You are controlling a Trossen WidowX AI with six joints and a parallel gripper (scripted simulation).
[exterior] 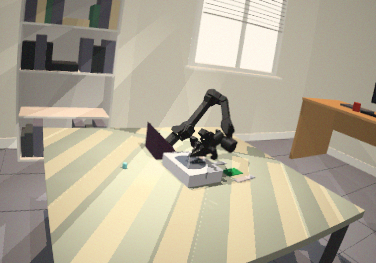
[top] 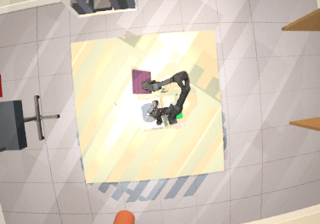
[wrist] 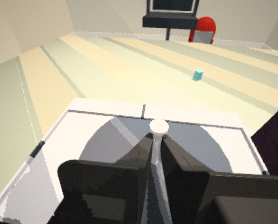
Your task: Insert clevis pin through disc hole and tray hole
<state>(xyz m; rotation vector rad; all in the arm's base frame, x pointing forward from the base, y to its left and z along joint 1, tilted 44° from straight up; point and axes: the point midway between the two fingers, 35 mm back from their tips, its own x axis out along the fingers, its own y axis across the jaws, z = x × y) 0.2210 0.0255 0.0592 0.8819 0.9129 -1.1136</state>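
Now: gripper tip 1 cm to the right of the steel clevis pin and 1 cm above it. From my gripper tip the other things lie so: green flat square: 2 cm ahead, 24 cm to the left, 9 cm below; rimmed tray: 1 cm ahead, 2 cm to the left, 4 cm below; grey aluminium disc: 1 cm to the left, 3 cm below.
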